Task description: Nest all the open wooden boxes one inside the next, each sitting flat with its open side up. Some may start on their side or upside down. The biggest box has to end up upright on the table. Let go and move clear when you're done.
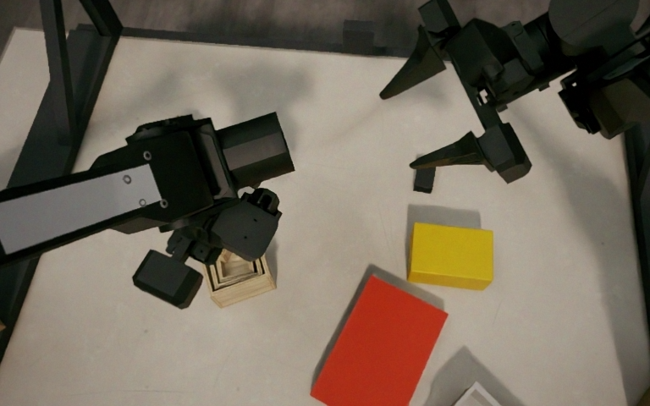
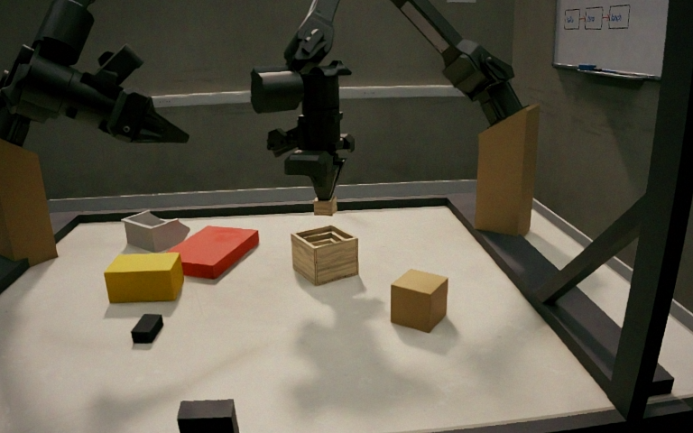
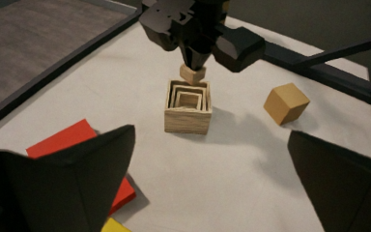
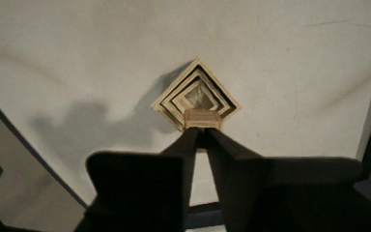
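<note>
The smallest wooden box lies 4 cm below my right hand. From my right hand the other things lie so: tan cube (17 cm behind, 12 cm to the right, 12 cm below); red slab (9 cm ahead, 21 cm to the left, 14 cm below); biggest wooden box (13 cm below).
</note>
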